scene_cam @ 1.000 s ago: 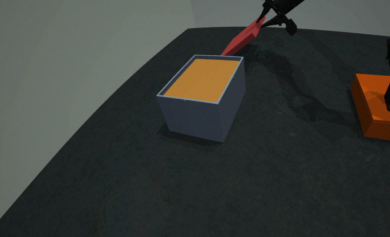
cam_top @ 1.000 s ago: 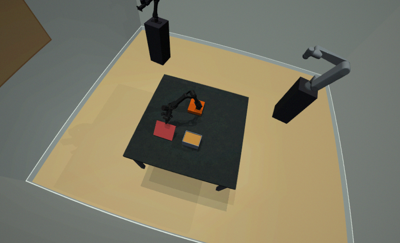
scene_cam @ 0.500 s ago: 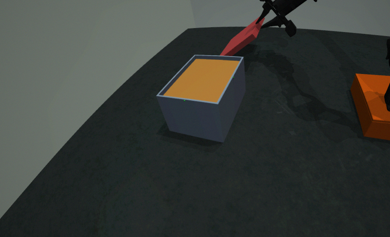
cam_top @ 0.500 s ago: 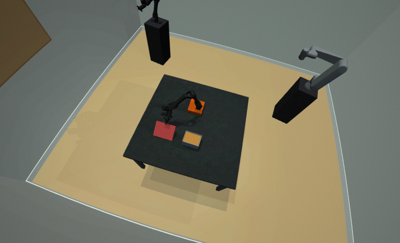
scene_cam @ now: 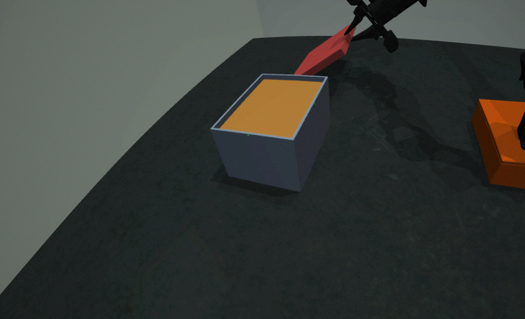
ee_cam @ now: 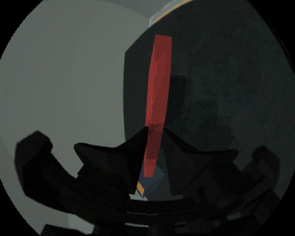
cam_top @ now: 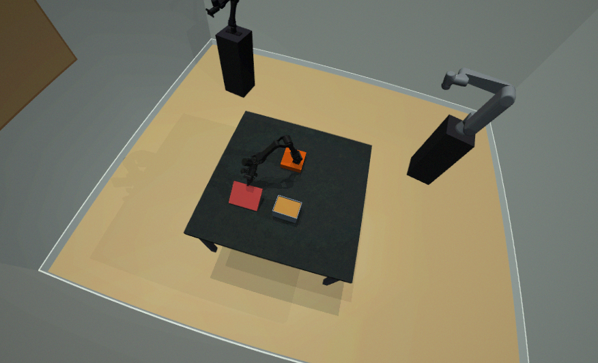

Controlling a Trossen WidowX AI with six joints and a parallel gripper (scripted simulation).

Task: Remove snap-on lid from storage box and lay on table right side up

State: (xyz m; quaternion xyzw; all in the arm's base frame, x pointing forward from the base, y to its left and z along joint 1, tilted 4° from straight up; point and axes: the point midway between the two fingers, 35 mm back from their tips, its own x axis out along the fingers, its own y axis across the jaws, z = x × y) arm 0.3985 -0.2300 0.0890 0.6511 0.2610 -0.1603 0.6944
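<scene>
Right now my gripper tip is 70 mm short of the lid, 10 mm to the right of it and 40 mm above it. Also, from my gripper tip: storage box: 10 mm ahead, 350 mm to the left, 50 mm below.
</scene>
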